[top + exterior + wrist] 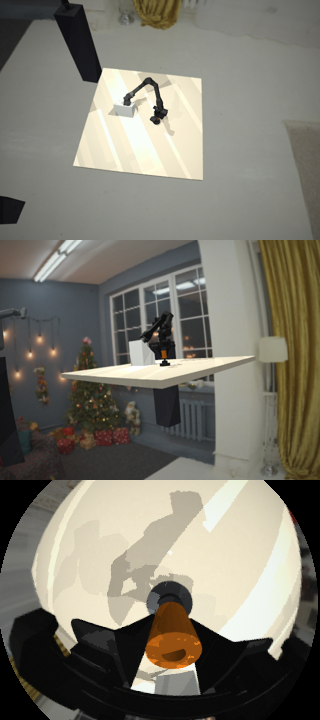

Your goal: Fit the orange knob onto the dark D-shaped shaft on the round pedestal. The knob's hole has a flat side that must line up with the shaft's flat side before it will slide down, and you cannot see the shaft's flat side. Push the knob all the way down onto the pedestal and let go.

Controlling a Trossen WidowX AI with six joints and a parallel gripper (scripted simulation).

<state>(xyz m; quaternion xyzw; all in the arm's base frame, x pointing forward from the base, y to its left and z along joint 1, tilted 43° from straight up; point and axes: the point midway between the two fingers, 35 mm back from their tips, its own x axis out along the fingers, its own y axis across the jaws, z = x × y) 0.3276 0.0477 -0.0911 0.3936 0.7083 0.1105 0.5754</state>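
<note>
Now: gripper tip 2 cm below the orange knob. Round my gripper tip: dark round pedestal 4 cm below.
</note>
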